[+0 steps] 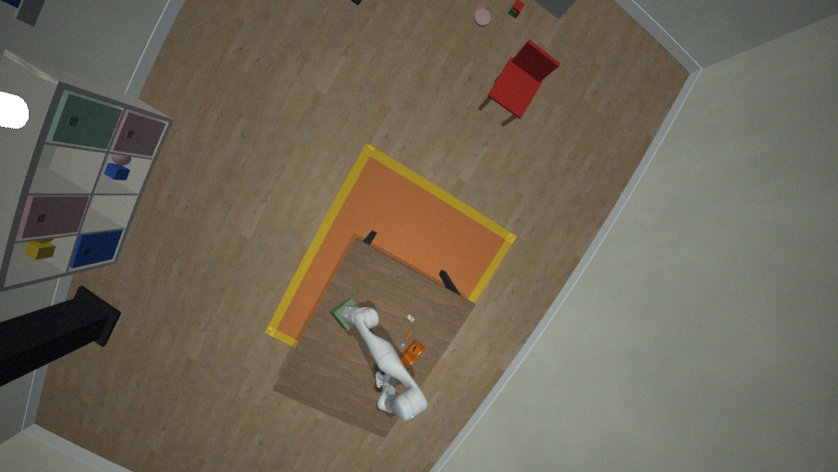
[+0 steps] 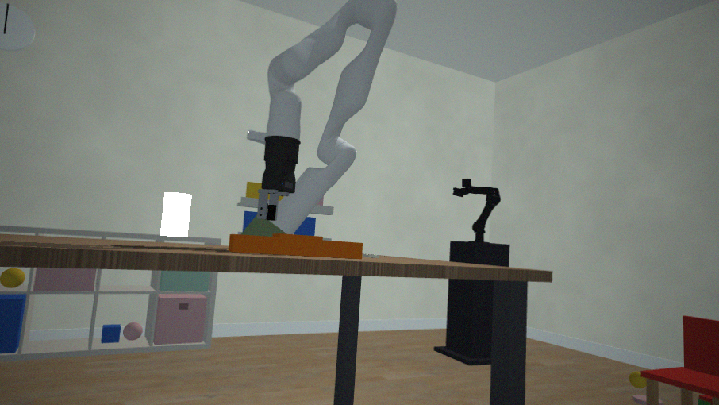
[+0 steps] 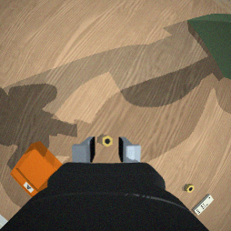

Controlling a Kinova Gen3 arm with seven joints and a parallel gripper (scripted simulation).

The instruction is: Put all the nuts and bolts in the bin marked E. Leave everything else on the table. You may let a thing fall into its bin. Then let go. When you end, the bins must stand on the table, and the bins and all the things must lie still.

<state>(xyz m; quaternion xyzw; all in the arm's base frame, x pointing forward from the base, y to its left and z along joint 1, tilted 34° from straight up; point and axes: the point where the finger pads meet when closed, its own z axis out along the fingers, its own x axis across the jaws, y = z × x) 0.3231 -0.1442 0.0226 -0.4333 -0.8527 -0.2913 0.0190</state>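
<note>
Right now my hand is 13 cm short of the dark bolt, 12 cm to the right of it and 8 cm above it. From my hand the other things lie so: orange marker (5 cm ahead, 17 cm to the left, 8 cm below); orange bin (13 cm ahead, 3 cm to the left, 7 cm below); white sharpener-like piece (5 cm ahead, 9 cm to the left, 8 cm below).
</note>
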